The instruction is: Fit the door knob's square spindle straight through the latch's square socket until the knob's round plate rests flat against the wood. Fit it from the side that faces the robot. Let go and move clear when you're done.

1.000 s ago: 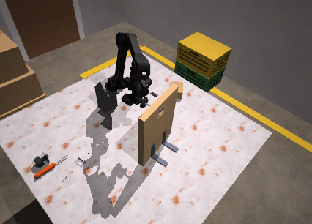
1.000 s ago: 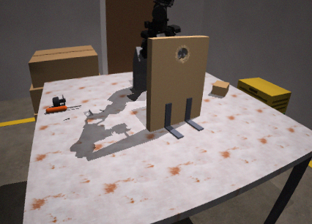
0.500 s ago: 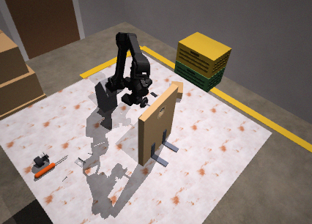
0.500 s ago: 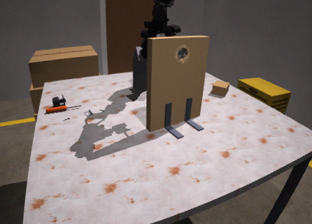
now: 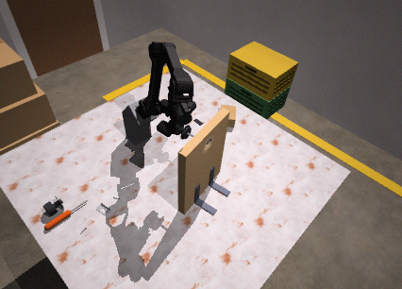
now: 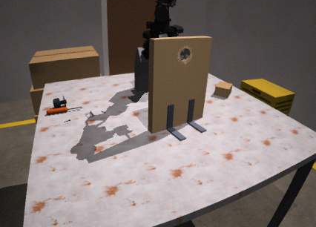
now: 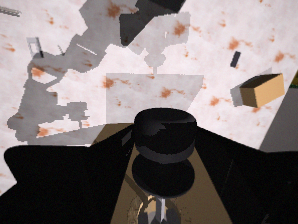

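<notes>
The black door knob is 40 mm ahead of my hand and 30 mm below it. Also, from my hand: orange-handled screwdriver: 420 mm to the right, 350 mm below, 290 mm behind; then small wooden block: 500 mm to the left, 330 mm below, 20 mm ahead.
</notes>
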